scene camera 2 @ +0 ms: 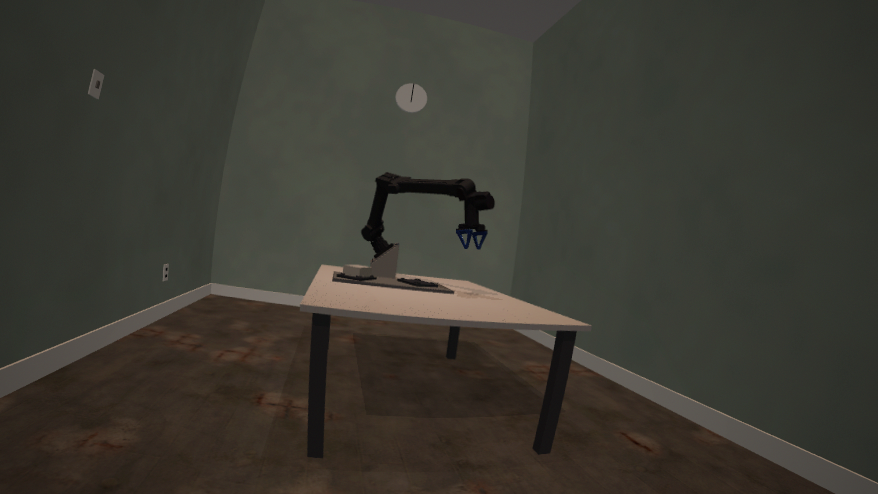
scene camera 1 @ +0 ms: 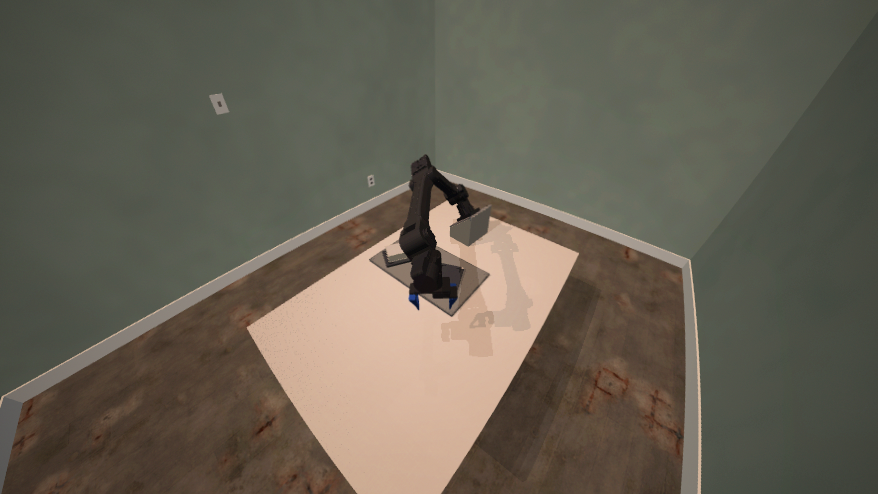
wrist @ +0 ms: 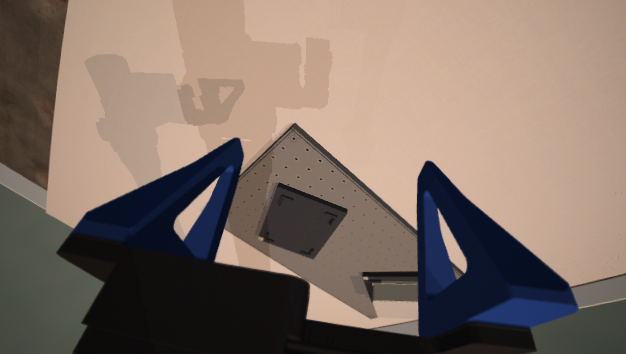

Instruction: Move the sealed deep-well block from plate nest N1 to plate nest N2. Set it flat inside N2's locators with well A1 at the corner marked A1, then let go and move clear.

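Where they show: gripper, between the fingertips: [scene camera 2: 472, 249] [scene camera 1: 434, 308] [wrist: 329, 157]; arm's base, origin of its link: [scene camera 2: 384, 251] [scene camera 1: 468, 216].
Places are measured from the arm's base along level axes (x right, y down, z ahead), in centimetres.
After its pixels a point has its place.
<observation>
The pale sealed block [scene camera 1: 399, 253] {x 11.3, y 6.6, z 41.1 cm} [scene camera 2: 356, 269] {x 14.9, y 7.3, z 45.5 cm} [wrist: 395, 293] {x 9.7, y 7.9, z 39.2 cm} sits on the dark nest N1 [scene camera 2: 356, 277] {x 14.6, y 10.5, z 47.6 cm} [wrist: 390, 274] {x 7.7, y 11.0, z 39.5 cm}, partly hidden by the arm in scene camera 1 and by a finger in the wrist view. The dark square nest N2 [scene camera 1: 455, 270] {x -14.0, y 10.5, z 29.2 cm} [scene camera 2: 418, 283] {x -12.8, y 10.5, z 43.9 cm} [wrist: 295, 225] {x -14.5, y 10.5, z 35.0 cm} is empty, with corner locators and a small pale mark at its left corner in the wrist view. No A1 lettering is readable. My gripper [scene camera 1: 435, 307] {x -29.8, y -7.3, z 61.5 cm} [scene camera 2: 472, 247] {x -29.8, y -7.3, z 61.5 cm} [wrist: 329, 157] {x -29.8, y -7.3, z 61.5 cm} is open and empty, pointing down high above the table, apart from block and nests.
Both nests stand on a grey perforated baseplate [scene camera 1: 472, 279] {x -22.9, y 11.7, z 27.7 cm} [scene camera 2: 392, 285] {x -0.8, y 11.9, z 50.0 cm} [wrist: 370, 245] {x -1.6, y 11.7, z 41.6 cm} on the pale table [scene camera 1: 343, 368] {x -13.4, y 13.0, z 90.9 cm} [scene camera 2: 442, 307] {x -13.7, y 13.0, z 89.0 cm}. The arm rises from a grey wedge-shaped mount [scene camera 1: 472, 228] {x -6.8, y 1.9, z 6.1 cm} [scene camera 2: 385, 262] {x -0.5, y 5.1, z 8.0 cm} behind the baseplate. Arm shadows fall across the table.
</observation>
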